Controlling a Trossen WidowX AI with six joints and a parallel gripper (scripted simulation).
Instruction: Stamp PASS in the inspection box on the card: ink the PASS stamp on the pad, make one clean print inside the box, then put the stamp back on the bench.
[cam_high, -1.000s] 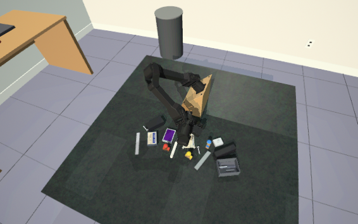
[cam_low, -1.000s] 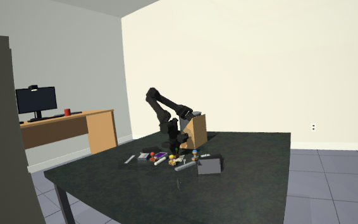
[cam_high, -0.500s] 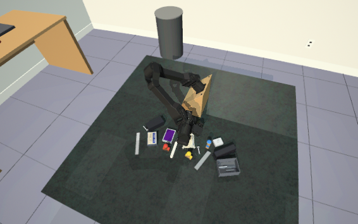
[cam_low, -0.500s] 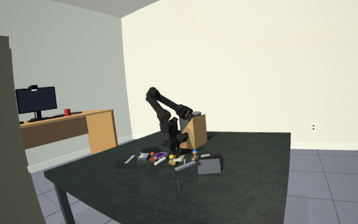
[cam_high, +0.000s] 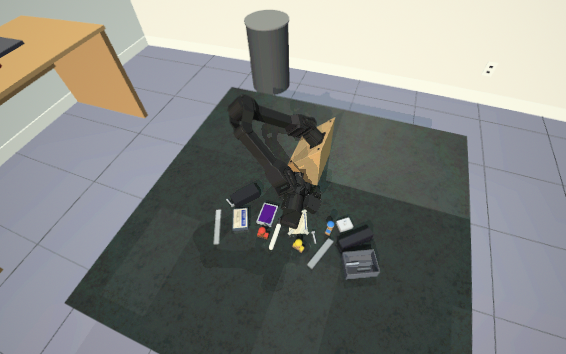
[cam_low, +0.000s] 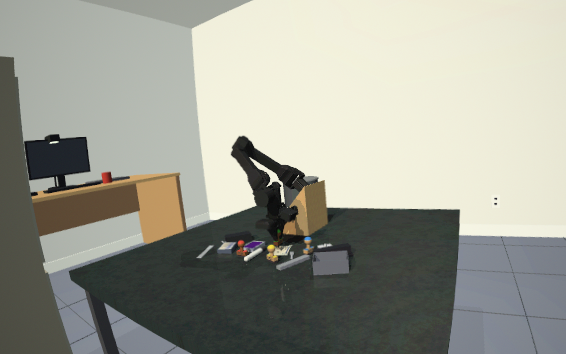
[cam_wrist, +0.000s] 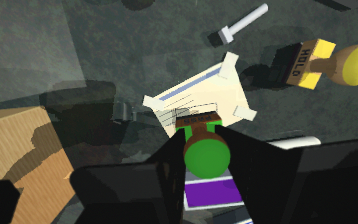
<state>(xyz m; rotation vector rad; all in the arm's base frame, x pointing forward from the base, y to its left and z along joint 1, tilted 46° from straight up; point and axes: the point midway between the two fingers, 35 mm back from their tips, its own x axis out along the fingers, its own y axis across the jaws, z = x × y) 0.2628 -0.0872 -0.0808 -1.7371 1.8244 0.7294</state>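
Right now my gripper tip is 10 mm short of the cream inspection card, 10 mm to the right of it and 40 mm above it. The rest, counted from my gripper tip: green-knobbed PASS stamp: right at my gripper tip; white marker: 60 mm ahead, 50 mm to the right, 30 mm below; yellow stamp: 110 mm ahead, 40 mm to the left, 20 mm below.
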